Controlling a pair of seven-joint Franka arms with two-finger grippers.
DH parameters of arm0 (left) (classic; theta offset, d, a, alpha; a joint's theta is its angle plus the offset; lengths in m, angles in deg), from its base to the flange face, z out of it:
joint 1: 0 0.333 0 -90
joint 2: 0 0 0 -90
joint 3: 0 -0.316 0.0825 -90
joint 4: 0 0 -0.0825 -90
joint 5: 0 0.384 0 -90
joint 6: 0 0 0.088 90
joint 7: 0 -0.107 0 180
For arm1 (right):
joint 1: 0 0.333 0 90
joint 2: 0 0 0 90
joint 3: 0 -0.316 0.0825 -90
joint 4: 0 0 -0.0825 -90
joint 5: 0 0.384 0 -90
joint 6: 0 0 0.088 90
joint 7: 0 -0.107 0 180
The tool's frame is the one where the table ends.
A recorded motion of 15 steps. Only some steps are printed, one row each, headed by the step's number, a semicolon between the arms.
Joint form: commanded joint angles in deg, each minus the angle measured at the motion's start. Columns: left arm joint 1, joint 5, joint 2, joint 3, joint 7, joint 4, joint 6; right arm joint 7, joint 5, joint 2, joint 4, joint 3, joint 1, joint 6.
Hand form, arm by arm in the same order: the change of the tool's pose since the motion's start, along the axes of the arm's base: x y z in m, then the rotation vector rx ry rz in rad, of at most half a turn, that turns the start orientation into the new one. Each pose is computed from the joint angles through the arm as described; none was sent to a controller.
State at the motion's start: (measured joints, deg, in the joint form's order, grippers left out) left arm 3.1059 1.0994 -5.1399 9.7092 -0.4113 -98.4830 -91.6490; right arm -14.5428 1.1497 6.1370 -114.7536 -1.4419 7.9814 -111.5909
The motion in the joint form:
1: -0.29 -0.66 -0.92 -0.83 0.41 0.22 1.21; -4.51 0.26 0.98 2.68 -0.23 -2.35 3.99
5: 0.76 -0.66 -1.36 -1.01 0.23 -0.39 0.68; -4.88 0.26 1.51 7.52 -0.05 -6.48 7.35
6: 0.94 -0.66 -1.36 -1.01 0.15 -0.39 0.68; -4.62 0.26 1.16 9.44 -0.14 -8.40 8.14
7: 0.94 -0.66 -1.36 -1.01 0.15 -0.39 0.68; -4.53 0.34 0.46 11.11 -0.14 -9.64 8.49
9: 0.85 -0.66 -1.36 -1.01 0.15 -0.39 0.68; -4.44 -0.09 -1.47 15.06 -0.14 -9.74 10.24
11: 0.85 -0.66 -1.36 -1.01 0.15 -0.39 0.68; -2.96 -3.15 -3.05 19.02 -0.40 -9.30 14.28
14: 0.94 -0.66 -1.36 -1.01 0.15 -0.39 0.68; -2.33 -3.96 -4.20 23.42 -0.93 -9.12 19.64
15: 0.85 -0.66 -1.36 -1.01 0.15 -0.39 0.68; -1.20 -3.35 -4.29 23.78 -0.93 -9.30 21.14
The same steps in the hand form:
1: -0.0061 0.0041 0.0084 -0.0099 0.0021 0.0176; -0.0012 -0.0193 0.0252 0.0066 0.0082 -0.1155
5: -0.0066 0.0152 0.0081 -0.0098 -0.0042 0.0359; 0.0032 -0.0585 0.0657 0.0129 -0.0266 -0.1955
6: -0.0065 0.0168 0.0081 -0.0099 -0.0042 0.0376; 0.0066 -0.0752 0.0776 0.0140 -0.0404 -0.2225
7: -0.0065 0.0168 0.0081 -0.0099 -0.0042 0.0376; 0.0112 -0.0866 0.0847 0.0165 -0.0512 -0.2425
9: -0.0065 0.0160 0.0081 -0.0099 -0.0042 0.0360; 0.0211 -0.0883 0.0972 0.0105 -0.0567 -0.2409
11: -0.0065 0.0160 0.0081 -0.0099 -0.0042 0.0360; 0.0247 -0.0866 0.1089 -0.0468 -0.0341 -0.1984
14: -0.0065 0.0168 0.0081 -0.0099 -0.0042 0.0376; 0.0231 -0.0817 0.1260 -0.0652 0.0008 -0.1776
15: -0.0065 0.0160 0.0081 -0.0099 -0.0042 0.0360; 0.0209 -0.0825 0.1257 -0.0576 0.0236 -0.1614

